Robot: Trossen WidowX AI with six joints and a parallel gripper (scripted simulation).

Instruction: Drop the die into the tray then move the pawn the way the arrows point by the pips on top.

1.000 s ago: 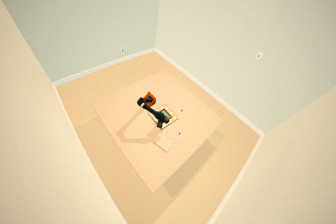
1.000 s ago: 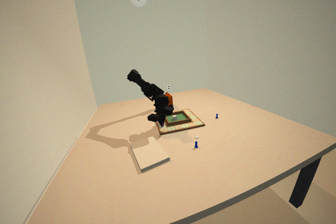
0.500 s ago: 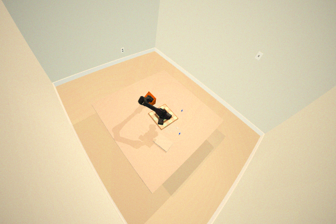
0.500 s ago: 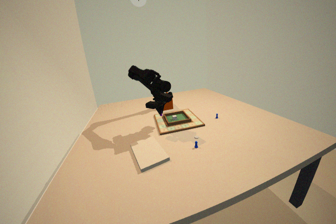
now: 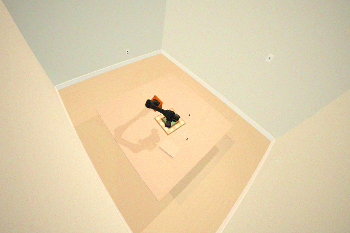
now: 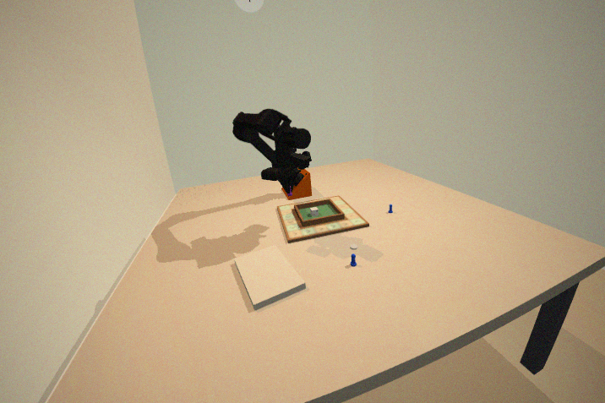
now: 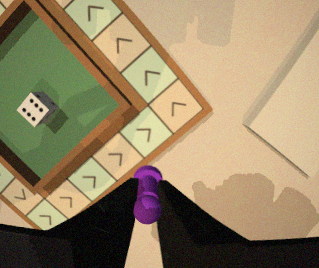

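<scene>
Right now the white die is 12 cm below my gripper tip, 10 cm to the left of it and 6 cm behind it. From my gripper tip the other things lie so: green dice tray: 14 cm below, 12 cm to the left, 6 cm behind; then white disc: 18 cm ahead, 14 cm to the left, 14 cm below; then purple pawn: 1 cm above.
</scene>
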